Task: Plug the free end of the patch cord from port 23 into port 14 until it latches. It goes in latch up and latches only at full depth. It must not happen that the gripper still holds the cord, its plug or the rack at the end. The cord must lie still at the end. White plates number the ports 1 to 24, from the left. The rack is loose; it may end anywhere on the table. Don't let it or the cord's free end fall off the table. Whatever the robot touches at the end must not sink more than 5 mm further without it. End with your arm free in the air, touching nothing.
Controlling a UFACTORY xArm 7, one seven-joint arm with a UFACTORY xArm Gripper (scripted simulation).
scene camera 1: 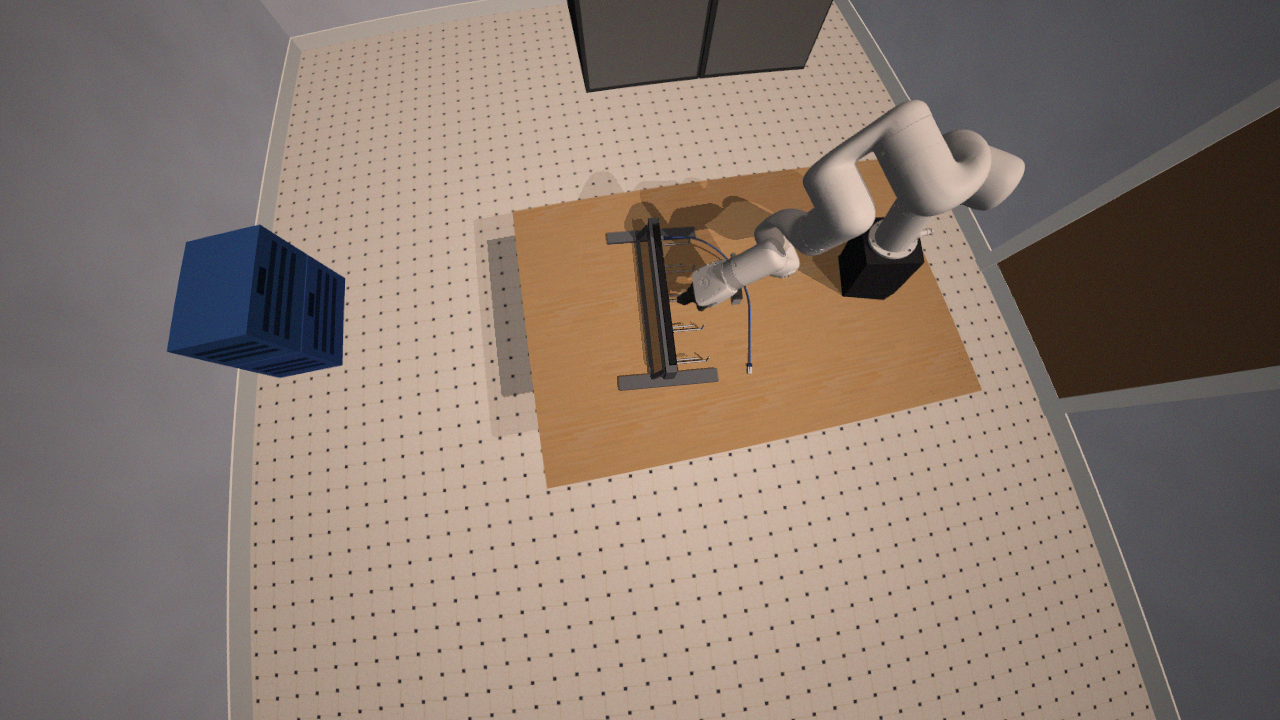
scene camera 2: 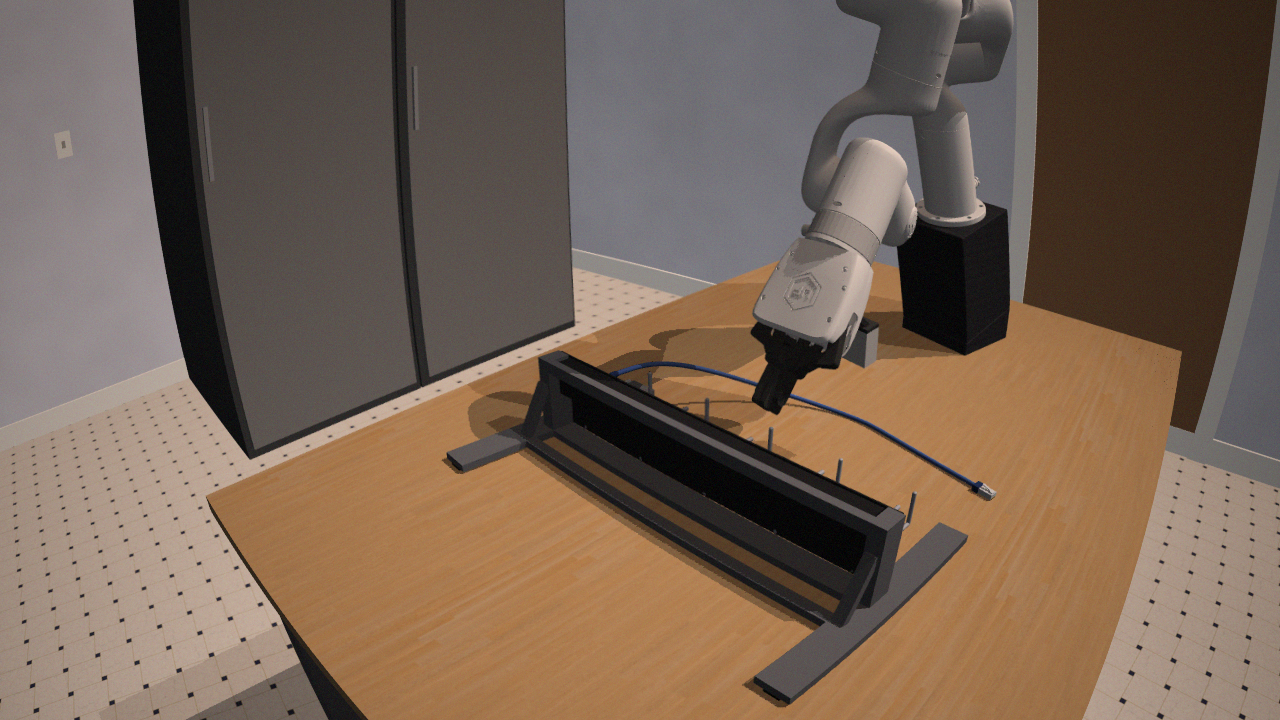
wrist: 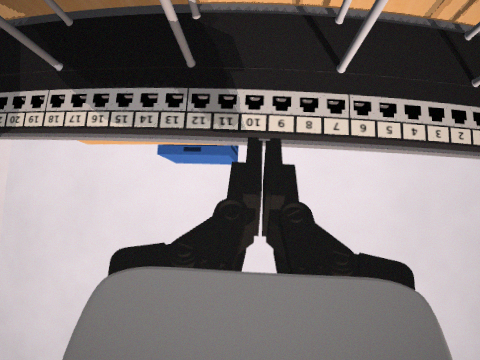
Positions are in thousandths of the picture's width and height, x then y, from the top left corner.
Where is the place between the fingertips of my gripper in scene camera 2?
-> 597, 567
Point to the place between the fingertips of my gripper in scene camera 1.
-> At 532, 419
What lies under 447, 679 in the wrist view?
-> My gripper.
